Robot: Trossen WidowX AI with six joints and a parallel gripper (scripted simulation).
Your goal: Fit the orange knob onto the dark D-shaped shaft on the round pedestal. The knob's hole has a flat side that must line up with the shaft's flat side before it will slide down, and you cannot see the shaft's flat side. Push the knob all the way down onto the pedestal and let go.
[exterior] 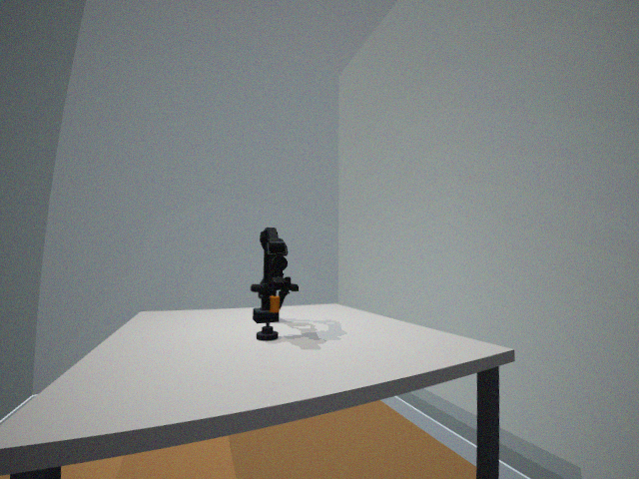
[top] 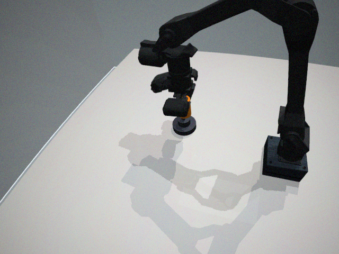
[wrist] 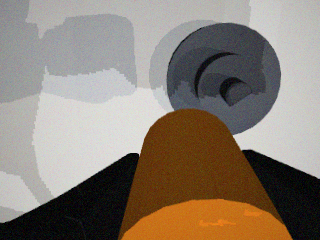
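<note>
The pedestal lies 2 cm ahead of my gripper tip, 3 cm to the right of it and 8 cm below it. From my gripper tip the other things lie so: orange knob (2 cm above).
</note>
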